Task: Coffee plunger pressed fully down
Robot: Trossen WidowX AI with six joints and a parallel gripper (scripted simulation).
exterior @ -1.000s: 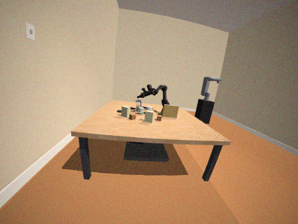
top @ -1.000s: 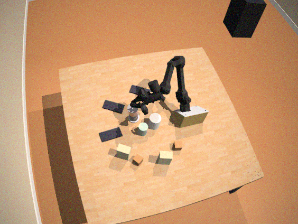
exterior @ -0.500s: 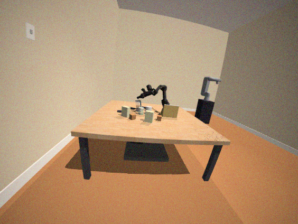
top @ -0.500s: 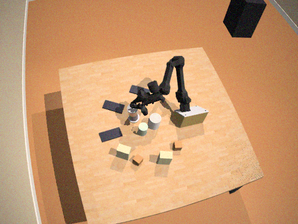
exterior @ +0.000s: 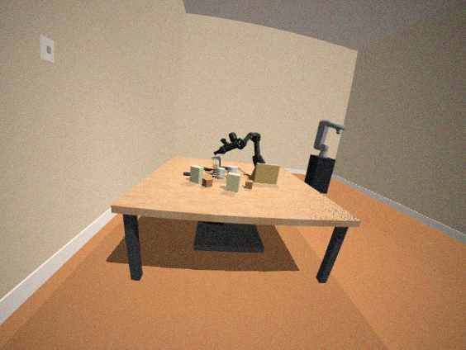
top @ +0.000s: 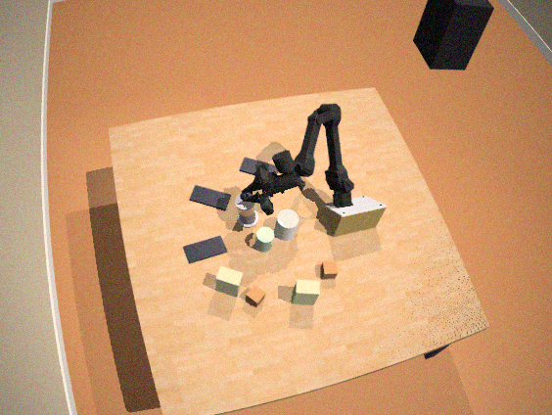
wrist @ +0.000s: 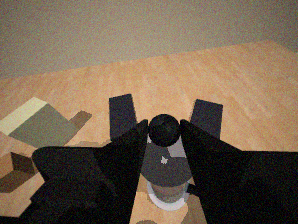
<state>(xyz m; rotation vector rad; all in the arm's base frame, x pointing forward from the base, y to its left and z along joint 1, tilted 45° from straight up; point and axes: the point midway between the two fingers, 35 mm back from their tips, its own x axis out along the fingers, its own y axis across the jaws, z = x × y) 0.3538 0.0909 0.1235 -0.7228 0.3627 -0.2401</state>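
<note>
My gripper tip is 90 mm above the coffee press, 30 mm past it and 20 mm to the left of it. The rest, counted from my gripper tip: pale green cylinder: 140 mm below, 110 mm to the left, 70 mm behind; white cylinder: 160 mm behind, 130 mm below, 70 mm to the left.
</note>
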